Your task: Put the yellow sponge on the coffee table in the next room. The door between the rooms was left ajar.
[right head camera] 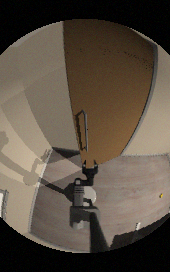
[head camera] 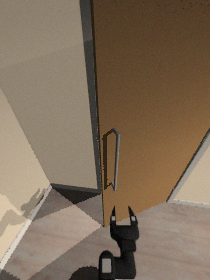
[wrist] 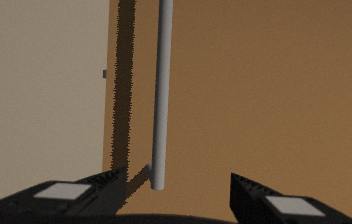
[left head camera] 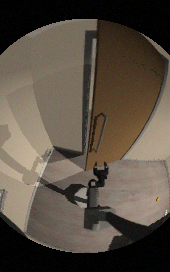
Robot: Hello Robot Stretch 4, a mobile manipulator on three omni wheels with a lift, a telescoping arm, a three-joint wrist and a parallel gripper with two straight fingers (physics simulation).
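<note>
The brown door stands ahead, a little off its frame at the left edge. Its long grey bar handle is upright near that edge. My gripper is open and empty, in front of the door and low, near the handle's lower end; the wrist view shows the handle beyond the fingers. A small yellow thing, perhaps the sponge, lies at the right. The coffee table does not show.
A beige wall stands left of the door, with a dark door frame between them. Another stretch of wall stands right of the door. A small white thing shows at the lower right beside a dark shape.
</note>
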